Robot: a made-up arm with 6 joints.
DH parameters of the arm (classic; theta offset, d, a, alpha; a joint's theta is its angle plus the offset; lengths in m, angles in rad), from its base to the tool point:
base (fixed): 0.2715 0 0.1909 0
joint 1: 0.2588 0 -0.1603 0
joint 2: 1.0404 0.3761 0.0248 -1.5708
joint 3: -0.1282 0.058 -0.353 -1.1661
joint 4: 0 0.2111 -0.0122 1.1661
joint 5: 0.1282 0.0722 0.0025 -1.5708
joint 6: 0 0.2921 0.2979 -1.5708
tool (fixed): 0 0.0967 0 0
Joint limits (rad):
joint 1: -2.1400..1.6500
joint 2: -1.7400..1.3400
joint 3: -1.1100..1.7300
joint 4: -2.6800..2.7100
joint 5: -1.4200..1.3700
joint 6: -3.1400..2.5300
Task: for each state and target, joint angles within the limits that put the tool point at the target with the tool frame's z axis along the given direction. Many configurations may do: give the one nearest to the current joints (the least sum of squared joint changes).
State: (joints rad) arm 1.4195 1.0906 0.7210 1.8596 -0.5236 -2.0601
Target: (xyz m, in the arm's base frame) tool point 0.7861 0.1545 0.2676 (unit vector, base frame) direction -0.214 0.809 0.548
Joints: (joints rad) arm 1.0992 0.6817 1.0052 2.2875 -0.8719 -1.4015
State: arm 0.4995 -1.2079 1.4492 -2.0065 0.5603 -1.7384
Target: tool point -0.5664 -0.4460 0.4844 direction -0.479 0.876 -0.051
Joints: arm 0.8906 -1.5746 1.1703 -2.1051 0.3336 -0.9235
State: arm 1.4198 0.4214 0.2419 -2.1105 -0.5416 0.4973
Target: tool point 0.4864 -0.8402 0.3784 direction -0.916 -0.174 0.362
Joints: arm 1.0489 0.0021 0.6956 -2.4040 -0.1769 -0.2614
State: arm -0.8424 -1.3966 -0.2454 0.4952 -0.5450 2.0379
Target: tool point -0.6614 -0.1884 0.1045 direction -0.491 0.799 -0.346
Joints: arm 0.0777 -1.1841 0.5644 0.9000 -0.8223 2.3976
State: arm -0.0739 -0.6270 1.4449 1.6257 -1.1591 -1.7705
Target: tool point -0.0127 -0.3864 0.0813 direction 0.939 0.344 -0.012
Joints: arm 0.7833 -1.0513 1.0645 1.1225 -0.9484 -1.3430
